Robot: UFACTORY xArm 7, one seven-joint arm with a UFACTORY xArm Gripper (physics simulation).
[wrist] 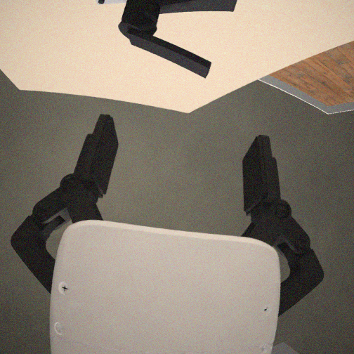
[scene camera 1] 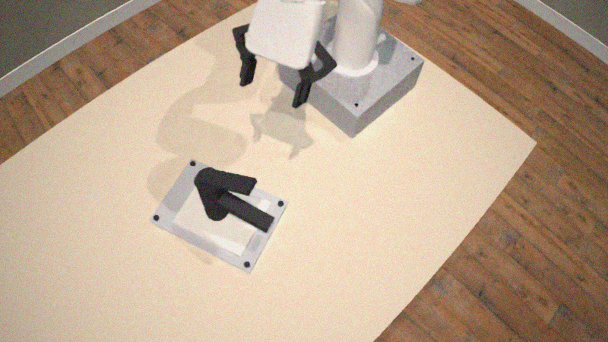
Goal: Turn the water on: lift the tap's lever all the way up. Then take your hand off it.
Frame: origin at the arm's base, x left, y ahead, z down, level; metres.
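Where they show: gripper, between the fingertips: (scene camera 1: 271,94); arm's base, origin of its link: (scene camera 1: 351,57).
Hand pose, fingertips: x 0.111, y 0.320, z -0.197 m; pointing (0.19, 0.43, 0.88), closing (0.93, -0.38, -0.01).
Things, the pixels of their top centre, and the offset from my fingertips. "pt": a spot on its surface instead. Level surfaces: height alone.
- black tap, a spot on its surface: (scene camera 1: 212,200) pt dx -0.001, dy +0.141, dz +0.188 m
- grey base plate, a spot on its surface: (scene camera 1: 172,195) pt dx -0.115, dy +0.186, dz +0.286 m
- spout, centre of its top: (scene camera 1: 243,206) dx +0.041, dy +0.101, dz +0.195 m
- pale table top, height of its surface: dz +0.294 m
The black tap (scene camera 1: 212,200) (wrist: 141,15) stands on a grey base plate (scene camera 1: 172,195). Its lever (scene camera 1: 232,181) (wrist: 172,55) extends from the top of the body. In the wrist view, where the table shows above the grey background, the lever angles away from the spout (scene camera 1: 247,213) (wrist: 200,5), so it looks tilted upward; whether it is at its very top cannot be told. My gripper (scene camera 1: 271,94) (wrist: 183,136) is open and empty. It hangs above the table, between the tap and the robot base, clear of the lever and touching nothing.
The grey robot base block (scene camera 1: 360,95) stands behind and right of the tap in the scene view. The pale table top (scene camera 1: 375,215) (wrist: 60,60) lies around the tap. Wooden floor (scene camera 1: 500,240) (wrist: 320,75) shows beyond its edge.
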